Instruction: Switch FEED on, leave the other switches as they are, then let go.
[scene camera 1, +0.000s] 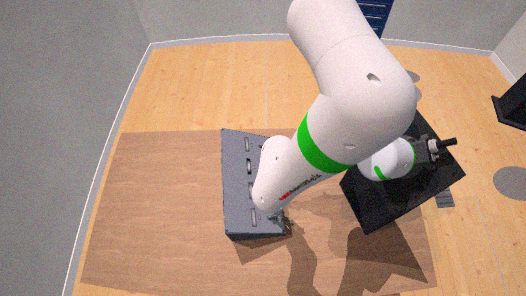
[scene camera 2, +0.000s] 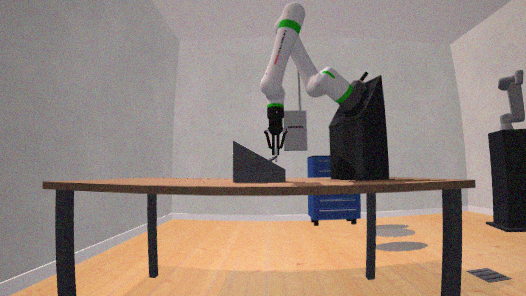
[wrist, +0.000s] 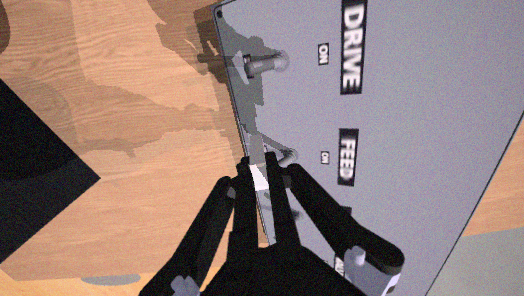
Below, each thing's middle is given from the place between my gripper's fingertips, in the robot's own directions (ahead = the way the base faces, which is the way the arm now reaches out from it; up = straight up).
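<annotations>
Taking the grey sloped switch panel (scene camera 1: 240, 152) as my reference, I find my hand 2 cm above it, 14 cm short of it and 3 cm to the left of it.
</annotations>
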